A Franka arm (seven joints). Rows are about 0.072 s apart.
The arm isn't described. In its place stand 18 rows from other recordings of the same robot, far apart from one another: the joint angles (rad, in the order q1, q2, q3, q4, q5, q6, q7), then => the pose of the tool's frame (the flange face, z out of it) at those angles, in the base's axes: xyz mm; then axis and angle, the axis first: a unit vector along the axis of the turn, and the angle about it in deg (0 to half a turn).
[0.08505, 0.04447, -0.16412, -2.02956, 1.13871, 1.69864, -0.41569] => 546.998 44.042 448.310 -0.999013 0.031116 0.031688 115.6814
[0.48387, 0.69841, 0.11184, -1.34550, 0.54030, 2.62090, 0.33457] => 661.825 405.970 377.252 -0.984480 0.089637 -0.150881 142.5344
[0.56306, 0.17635, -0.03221, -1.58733, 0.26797, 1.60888, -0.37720] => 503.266 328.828 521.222 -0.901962 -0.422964 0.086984 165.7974
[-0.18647, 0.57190, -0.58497, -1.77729, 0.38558, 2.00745, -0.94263] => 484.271 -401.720 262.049 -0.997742 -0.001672 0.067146 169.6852
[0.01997, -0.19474, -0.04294, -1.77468, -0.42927, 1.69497, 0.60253] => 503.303 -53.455 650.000 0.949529 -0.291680 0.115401 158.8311
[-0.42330, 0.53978, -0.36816, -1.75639, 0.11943, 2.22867, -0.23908] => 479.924 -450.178 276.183 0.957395 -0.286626 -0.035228 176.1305
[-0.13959, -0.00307, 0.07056, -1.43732, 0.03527, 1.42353, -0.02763] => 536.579 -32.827 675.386 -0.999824 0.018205 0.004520 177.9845
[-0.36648, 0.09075, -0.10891, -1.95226, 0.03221, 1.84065, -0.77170] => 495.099 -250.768 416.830 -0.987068 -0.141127 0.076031 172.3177
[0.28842, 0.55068, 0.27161, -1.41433, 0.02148, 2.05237, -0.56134] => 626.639 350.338 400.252 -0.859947 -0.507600 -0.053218 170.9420
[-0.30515, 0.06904, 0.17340, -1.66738, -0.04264, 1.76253, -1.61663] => 581.031 -83.717 556.576 0.734450 0.678657 -0.002815 177.7003
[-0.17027, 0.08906, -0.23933, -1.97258, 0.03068, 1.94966, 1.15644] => 518.271 -220.273 417.388 0.703177 -0.709104 -0.052096 178.0759
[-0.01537, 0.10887, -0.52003, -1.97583, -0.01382, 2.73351, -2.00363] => 542.095 -308.735 497.821 0.729734 0.679945 0.071860 142.7381
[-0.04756, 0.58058, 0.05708, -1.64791, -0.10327, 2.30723, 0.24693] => 692.889 -0.399 283.340 0.994962 -0.090630 0.042848 177.8422
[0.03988, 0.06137, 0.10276, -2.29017, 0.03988, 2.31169, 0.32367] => 510.912 74.136 321.452 -0.994295 0.104082 0.023330 178.5631
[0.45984, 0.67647, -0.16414, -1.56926, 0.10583, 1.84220, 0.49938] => 618.806 209.955 223.643 0.977082 -0.116496 -0.178155 170.6343
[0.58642, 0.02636, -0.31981, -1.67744, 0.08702, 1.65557, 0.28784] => 542.070 159.055 567.493 -0.999330 0.015354 0.033229 176.4238
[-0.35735, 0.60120, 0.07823, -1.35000, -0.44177, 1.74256, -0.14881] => 659.644 -240.752 365.362 0.990044 -0.008611 -0.140493 161.2460
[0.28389, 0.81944, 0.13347, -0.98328, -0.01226, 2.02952, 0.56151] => 737.120 282.699 399.121 -0.991809 0.096202 -0.084025 169.6648
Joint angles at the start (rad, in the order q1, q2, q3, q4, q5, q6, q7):
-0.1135, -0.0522, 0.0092, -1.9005, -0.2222, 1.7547, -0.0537
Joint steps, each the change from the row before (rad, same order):
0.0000, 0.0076, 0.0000, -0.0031, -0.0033, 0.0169, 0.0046
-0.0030, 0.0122, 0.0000, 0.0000, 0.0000, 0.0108, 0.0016
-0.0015, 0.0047, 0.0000, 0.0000, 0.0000, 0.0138, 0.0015
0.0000, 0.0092, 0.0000, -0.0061, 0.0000, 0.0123, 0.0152
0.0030, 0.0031, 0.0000, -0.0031, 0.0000, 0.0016, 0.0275
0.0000, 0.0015, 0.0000, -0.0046, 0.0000, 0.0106, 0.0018
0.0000, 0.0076, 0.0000, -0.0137, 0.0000, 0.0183, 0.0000
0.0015, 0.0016, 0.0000, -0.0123, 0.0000, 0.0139, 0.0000
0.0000, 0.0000, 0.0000, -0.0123, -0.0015, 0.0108, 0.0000
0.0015, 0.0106, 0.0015, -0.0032, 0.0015, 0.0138, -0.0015
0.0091, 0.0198, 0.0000, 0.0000, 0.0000, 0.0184, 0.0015
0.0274, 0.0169, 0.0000, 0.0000, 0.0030, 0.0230, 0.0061
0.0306, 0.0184, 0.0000, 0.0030, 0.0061, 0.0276, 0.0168
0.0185, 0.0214, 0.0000, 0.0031, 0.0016, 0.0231, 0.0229
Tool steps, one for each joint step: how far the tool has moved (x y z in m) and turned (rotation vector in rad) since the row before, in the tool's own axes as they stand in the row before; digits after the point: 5 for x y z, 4 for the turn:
0.00331, -0.00065, 0.00382, -0.0030, 0.0063, 0.0016
0.00373, 0.00050, 0.00566, 0.0010, -0.0017, 0.0018
0.00242, 0.00042, 0.00138, 0.0000, 0.0089, 0.0019
0.00266, -0.00151, 0.00656, 0.0010, -0.0026, 0.0119
0.00067, -0.00224, 0.00257, 0.0001, -0.0038, 0.0232
0.00092, -0.00066, 0.00200, 0.0003, 0.0047, 0.0005
0.00183, -0.00231, 0.00878, 0.0013, -0.0025, -0.0046
0.00032, -0.00233, 0.00519, 0.0007, 0.0007, -0.0045
-0.00046, -0.00126, 0.00481, -0.0007, -0.0012, -0.0031
0.00317, -0.00315, 0.00547, 0.0022, 0.0010, -0.0069
0.00598, -0.00691, 0.00775, 0.0007, 0.0010, -0.0116
0.00668, -0.01684, 0.00372, 0.0017, 0.0121, -0.0232
0.00776, -0.01881, 0.00250, 0.0048, 0.0185, -0.0141
0.00686, -0.01232, 0.00616, 0.0021, 0.0087, 0.0018

